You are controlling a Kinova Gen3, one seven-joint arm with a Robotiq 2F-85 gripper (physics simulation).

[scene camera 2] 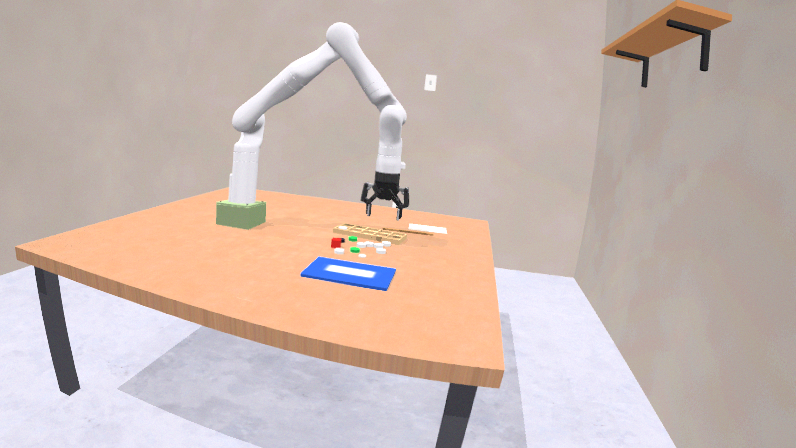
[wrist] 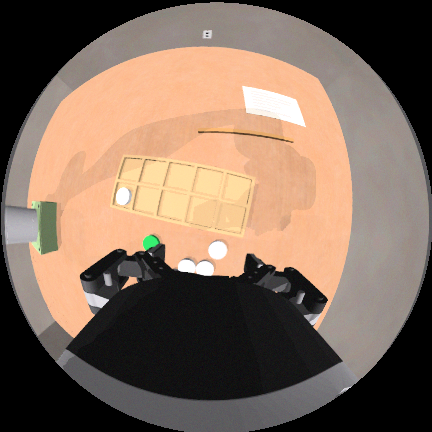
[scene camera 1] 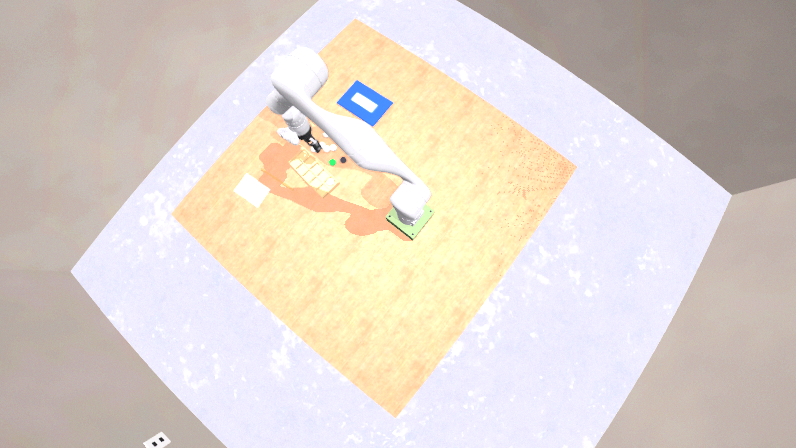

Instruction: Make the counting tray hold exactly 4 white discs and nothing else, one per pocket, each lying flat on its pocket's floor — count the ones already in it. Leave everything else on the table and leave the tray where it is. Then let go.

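Note:
The wooden counting tray (scene camera 1: 314,175) (scene camera 2: 396,240) (wrist: 180,175) has two rows of pockets. A white disc (wrist: 123,196) lies in the end pocket nearest the robot base, in the row toward the gripper; the other pockets look empty. Several loose white discs lie beside the tray, among them one nearest it (wrist: 217,249), a touching or nearly touching pair (wrist: 186,265) (wrist: 205,268), and one farther out (scene camera 2: 381,250). My gripper (scene camera 2: 383,215) (wrist: 204,257) is open and empty, above the table on the loose discs' side of the tray. Its body hides part of the disc group in the wrist view.
Green discs (scene camera 2: 352,238) (scene camera 2: 354,249) and a red block (scene camera 2: 335,242) with a black piece (scene camera 2: 342,240) lie near the white discs. A blue mat (scene camera 1: 348,104) (scene camera 2: 317,269) lies beyond them. Across the tray are a thin stick (wrist: 245,134) and a paper sheet (wrist: 272,106).

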